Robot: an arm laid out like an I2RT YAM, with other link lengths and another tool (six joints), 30 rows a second.
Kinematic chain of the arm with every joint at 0, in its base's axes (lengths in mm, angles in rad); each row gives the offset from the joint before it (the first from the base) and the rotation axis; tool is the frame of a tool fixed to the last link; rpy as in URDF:
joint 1: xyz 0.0 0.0 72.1 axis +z
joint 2: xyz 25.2 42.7 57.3 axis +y
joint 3: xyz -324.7 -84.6 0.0 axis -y
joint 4: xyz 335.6 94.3 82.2 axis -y
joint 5: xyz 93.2 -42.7 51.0 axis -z
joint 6: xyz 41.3 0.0 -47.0 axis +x
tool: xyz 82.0 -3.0 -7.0 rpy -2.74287 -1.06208 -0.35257
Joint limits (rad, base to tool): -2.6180..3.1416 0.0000..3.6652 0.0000..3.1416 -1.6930..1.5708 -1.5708..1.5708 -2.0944..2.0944
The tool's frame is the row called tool.
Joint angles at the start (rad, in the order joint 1, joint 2, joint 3, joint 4, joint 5, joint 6): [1.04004 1.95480 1.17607 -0.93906 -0.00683 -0.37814]
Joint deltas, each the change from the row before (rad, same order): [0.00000 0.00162 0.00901 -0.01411 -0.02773 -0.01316]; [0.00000 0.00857 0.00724 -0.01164 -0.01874 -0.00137]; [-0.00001 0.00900 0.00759 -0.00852 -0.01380 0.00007]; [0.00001 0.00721 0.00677 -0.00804 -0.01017 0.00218]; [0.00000 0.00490 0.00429 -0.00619 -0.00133 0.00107]
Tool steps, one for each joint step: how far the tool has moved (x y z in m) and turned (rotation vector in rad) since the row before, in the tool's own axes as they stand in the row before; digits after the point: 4 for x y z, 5 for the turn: [-0.0003 -0.0033 -0.0022 0.01940 -0.00123 -0.02461]; [0.0007 -0.0023 0.0009 0.01827 -0.00894 -0.01029]; [0.0013 -0.0015 0.0007 0.01411 -0.00693 -0.00649]; [0.0009 -0.0011 0.0003 0.01164 -0.00626 -0.00285]; [0.0003 -0.0001 0.0005 0.00309 -0.00638 0.00021]
